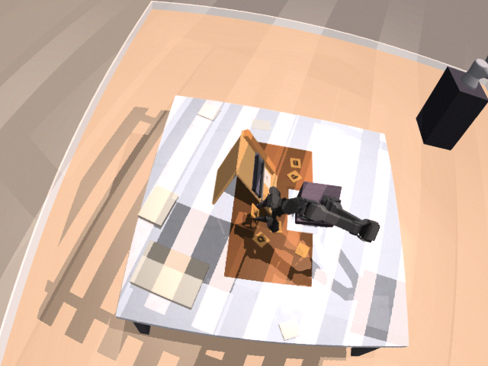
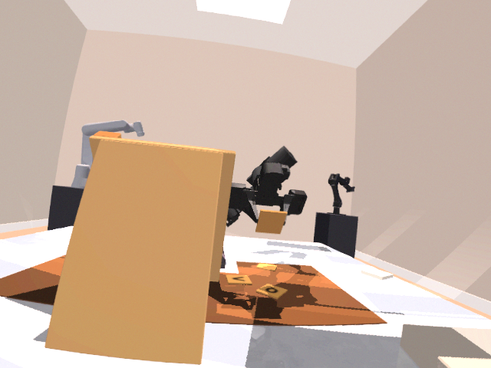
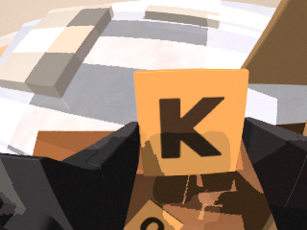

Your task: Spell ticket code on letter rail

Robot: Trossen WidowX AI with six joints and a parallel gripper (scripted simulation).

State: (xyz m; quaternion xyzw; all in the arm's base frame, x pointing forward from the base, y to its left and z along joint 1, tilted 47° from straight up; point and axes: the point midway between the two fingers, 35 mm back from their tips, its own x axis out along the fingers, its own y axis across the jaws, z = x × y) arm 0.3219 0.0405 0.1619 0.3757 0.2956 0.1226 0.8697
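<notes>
Right now my gripper tip is 5 cm past the white ticket, 24 cm to the left of it and 8 cm above it. Round my gripper tip: k tile right at my gripper tip; v tile 12 cm behind, 4 cm to the right, 17 cm below; q tile 6 cm behind, 3 cm to the left, 17 cm below.
</notes>
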